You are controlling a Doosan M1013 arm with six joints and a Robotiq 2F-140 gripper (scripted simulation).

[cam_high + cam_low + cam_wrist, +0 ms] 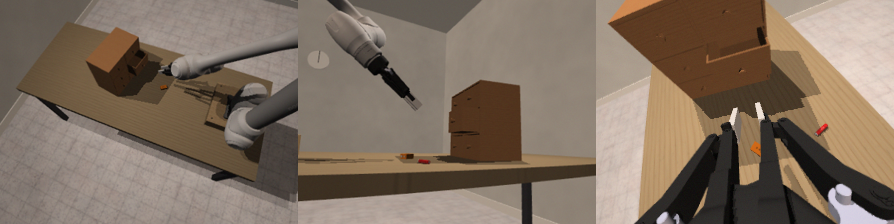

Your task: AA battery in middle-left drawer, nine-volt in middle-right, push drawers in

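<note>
Now: hand 20 cm above the orange nine-volt battery and 2 cm past it. Also, from my hand: AA battery: 32 cm ahead, 10 cm below, 6 cm to the left.
</note>
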